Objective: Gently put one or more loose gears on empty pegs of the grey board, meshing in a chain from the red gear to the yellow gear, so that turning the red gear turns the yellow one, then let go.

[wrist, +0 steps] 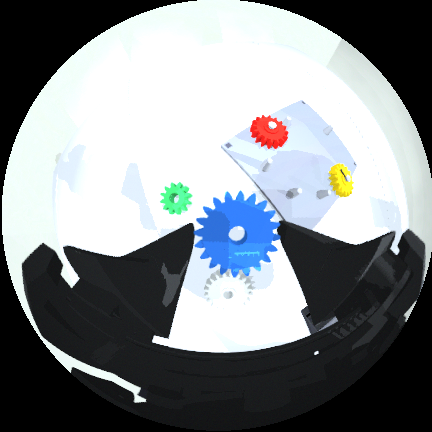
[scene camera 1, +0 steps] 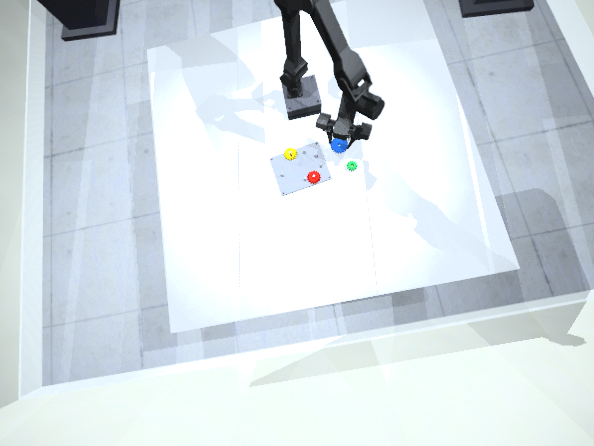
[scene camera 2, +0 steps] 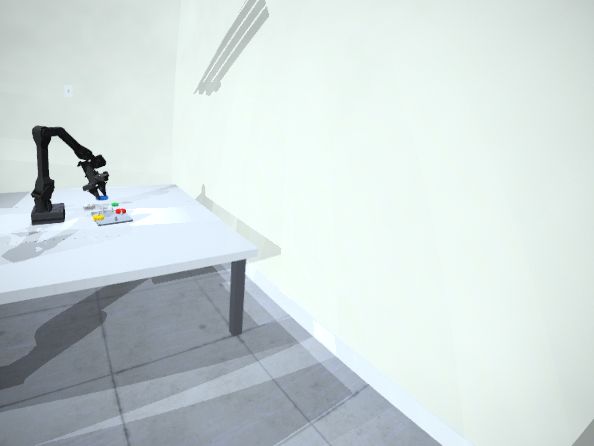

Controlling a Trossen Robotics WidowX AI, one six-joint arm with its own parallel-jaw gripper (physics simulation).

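Places are measured from the arm's base along level axes (x ahead, y left, z up), in millimetres.
Where they show: gripper, fingertip midpoint: (wrist: 236,227) (scene camera 1: 338,146) (scene camera 2: 102,197); arm's base at its link origin: (scene camera 1: 294,90) (scene camera 2: 43,210).
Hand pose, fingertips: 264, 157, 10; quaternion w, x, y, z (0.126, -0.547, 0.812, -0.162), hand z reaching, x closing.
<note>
Things, the pixels of their top centre, and the offset from my fingertips, as dx, dy, dz. Level surfaces: height alone.
- large blue gear at its top centre: (wrist: 237,235) (scene camera 1: 339,144) (scene camera 2: 101,196) -5, +2, +6
- grey board at its top centre: (wrist: 319,147) (scene camera 1: 299,164) (scene camera 2: 110,212) +45, -154, -36
- red gear at its top centre: (wrist: 270,126) (scene camera 1: 313,176) (scene camera 2: 120,209) +96, -100, -41
- yellow gear at its top centre: (wrist: 346,178) (scene camera 1: 290,152) (scene camera 2: 98,215) -11, -189, -40
- small green gear at its top centre: (wrist: 173,197) (scene camera 1: 352,165) (scene camera 2: 114,203) +57, +53, -49
- white gear at its top centre: (wrist: 227,294) -83, +41, -49
- white table at its surface level: dz -66
My gripper (scene camera 1: 338,141) (scene camera 2: 102,196) (wrist: 236,227) is shut on the large blue gear (scene camera 1: 339,149) (scene camera 2: 102,198) (wrist: 217,245). The blue gear is held roughly flat above the table, beside the grey board (scene camera 1: 295,186) (wrist: 310,155). The red gear (scene camera 1: 310,179) (scene camera 2: 120,211) (wrist: 264,136) and the yellow gear (scene camera 1: 287,155) (scene camera 2: 98,218) (wrist: 337,182) sit apart on board pegs. Several bare pegs show, one (scene camera 1: 321,166) (wrist: 268,164) near the board's edge. The small green gear (scene camera 1: 348,166) (scene camera 2: 115,204) (wrist: 185,200) lies loose on the table.
A white gear (wrist: 215,291) lies on the table, partly beneath the blue gear in the wrist view; it blends into the table in scene camera 1. The arm's base (scene camera 1: 306,107) (scene camera 2: 47,216) stands behind the board on the white table (scene camera 1: 250,260) (scene camera 2: 200,255).
</note>
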